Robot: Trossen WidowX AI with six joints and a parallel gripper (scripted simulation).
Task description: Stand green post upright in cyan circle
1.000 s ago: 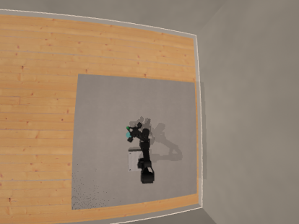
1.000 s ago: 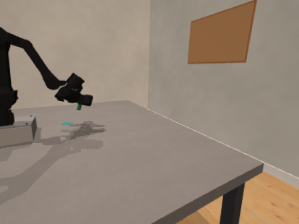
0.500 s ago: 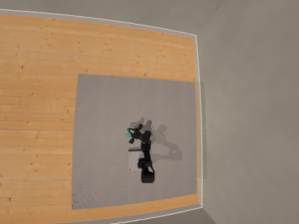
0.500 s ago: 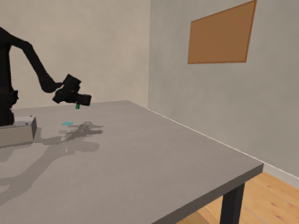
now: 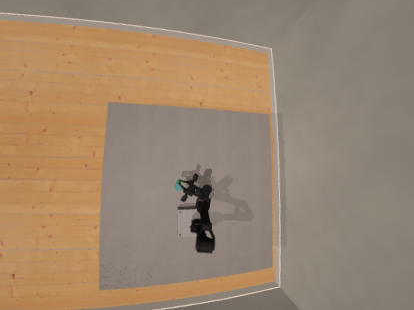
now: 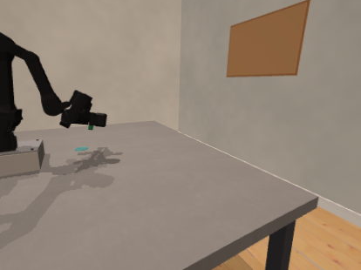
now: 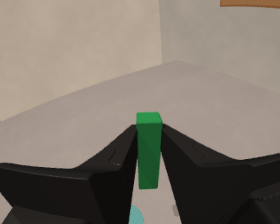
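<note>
Right now the cyan circle is 4 cm behind my hand, 3 cm to the left of it and 15 cm below it. Round my hand: green post 1 cm ahead, 2 cm to the left, 3 cm below.
</note>
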